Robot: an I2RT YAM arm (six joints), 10 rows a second.
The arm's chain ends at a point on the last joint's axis. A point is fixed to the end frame.
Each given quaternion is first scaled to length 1.
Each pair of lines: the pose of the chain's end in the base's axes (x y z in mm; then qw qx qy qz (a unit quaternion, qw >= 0)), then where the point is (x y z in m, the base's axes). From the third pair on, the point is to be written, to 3 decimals.
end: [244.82 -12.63 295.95 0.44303 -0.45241 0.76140 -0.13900]
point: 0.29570 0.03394 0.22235
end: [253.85 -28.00 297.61 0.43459 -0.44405 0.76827 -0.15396]
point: 0.30605 0.01522 0.22291
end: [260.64 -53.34 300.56 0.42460 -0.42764 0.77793 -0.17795]
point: 0.315 -0.015 0.225
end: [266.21 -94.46 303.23 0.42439 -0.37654 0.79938 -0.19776]
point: 0.326 -0.062 0.229
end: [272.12 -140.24 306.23 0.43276 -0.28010 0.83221 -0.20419]
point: 0.340 -0.112 0.237
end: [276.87 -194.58 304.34 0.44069 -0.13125 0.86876 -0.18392]
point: 0.353 -0.173 0.242
